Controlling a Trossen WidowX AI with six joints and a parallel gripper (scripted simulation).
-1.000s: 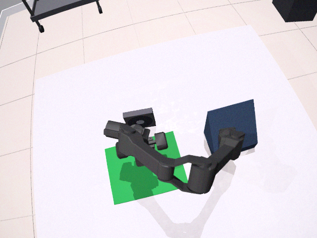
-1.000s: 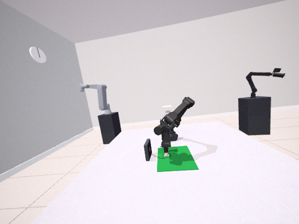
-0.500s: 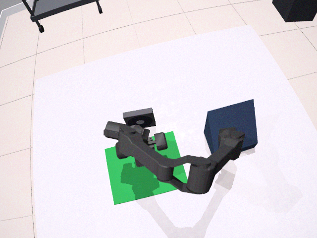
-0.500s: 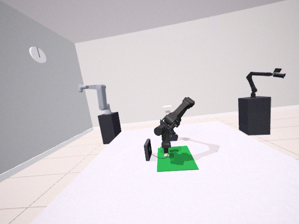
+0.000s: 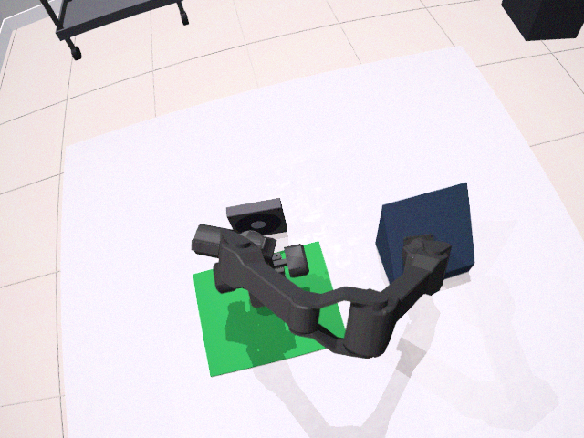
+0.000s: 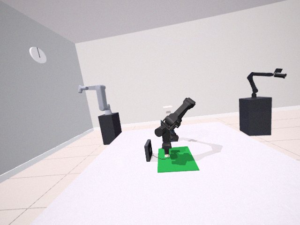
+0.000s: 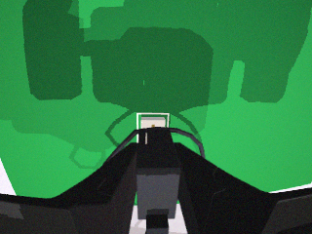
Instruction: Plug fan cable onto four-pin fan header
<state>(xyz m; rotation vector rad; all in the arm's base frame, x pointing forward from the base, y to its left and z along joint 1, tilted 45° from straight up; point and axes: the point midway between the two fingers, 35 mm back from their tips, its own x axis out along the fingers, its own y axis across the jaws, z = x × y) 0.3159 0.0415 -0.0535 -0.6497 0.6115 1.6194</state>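
The white four-pin header lies 1 cm to the right of my gripper tip and 4 cm below it. Also, from my gripper tip: dark plug 1 cm to the right, 1 cm above; black fan 13 cm to the right, 2 cm above; green board 1 cm ahead, 5 cm to the left, 5 cm below.
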